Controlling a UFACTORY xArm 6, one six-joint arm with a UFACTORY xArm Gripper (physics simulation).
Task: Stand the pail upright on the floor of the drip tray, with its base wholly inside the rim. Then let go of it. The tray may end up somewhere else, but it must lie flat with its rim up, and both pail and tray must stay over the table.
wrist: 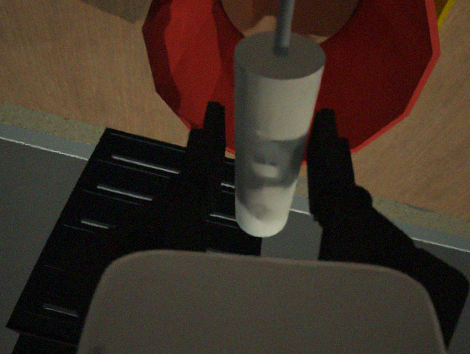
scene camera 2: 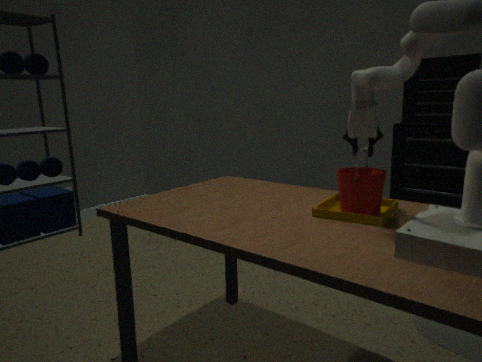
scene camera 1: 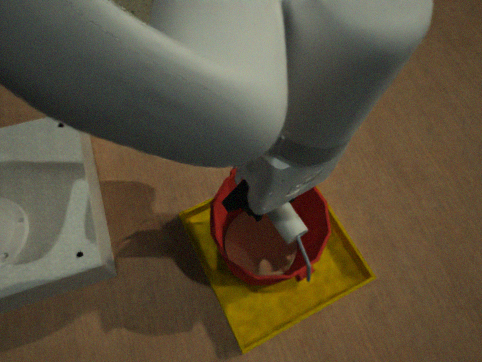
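Seen in the pictures: gripper, fingertip midpoint: [wrist: 268, 127] [scene camera 2: 363, 156] [scene camera 1: 268, 202]; arm's base, origin of the base link: [scene camera 2: 479, 222].
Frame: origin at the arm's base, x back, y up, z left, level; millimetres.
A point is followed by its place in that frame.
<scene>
The red pail [scene camera 1: 320, 220] @[x -465, y 63, z -203 mm] [scene camera 2: 361, 192] @[x -365, y 25, z -100 mm] [wrist: 380, 75] @[x -468, y 42, z -190 mm] stands upright in the yellow drip tray [scene camera 1: 280, 310] @[x -377, y -75, z -286 mm] [scene camera 2: 345, 217] @[x -407, y -63, z -61 mm] [wrist: 444, 14] @[x -535, y -46, z -167 mm]. The tray lies flat on the table, rim up. The pail's base looks inside the rim; its outer bottom edge is partly hidden. The handle is raised above the pail, its white grip [scene camera 1: 287, 222] @[x -387, y 169, z -209 mm] [scene camera 2: 363, 156] @[x -370, y 151, z -124 mm] [wrist: 275, 90] @[x -382, y 170, z -127 mm] on a thin grey wire. My gripper [scene camera 2: 362, 153] @[x -385, y 142, z -169 mm] [wrist: 268, 127] @[x -385, y 142, z -169 mm] is open above the pail. Its black fingers stand on both sides of the grip, with a gap at each side in the wrist view.
The wooden table [scene camera 1: 400, 200] @[x -684, y -79, z -203 mm] [scene camera 2: 240, 215] @[x -782, y -79, z 59 mm] bears the tray and the robot's pale base [scene camera 1: 45, 272] @[x -70, y 5, z -93 mm] [scene camera 2: 430, 250] @[x -89, y -36, z 192 mm], which stands near the tray. A black drawer cabinet [scene camera 2: 435, 125] [wrist: 145, 185] stands beyond the table. A shelf rack [scene camera 2: 62, 100] stands at the far left in scene camera 2.
</scene>
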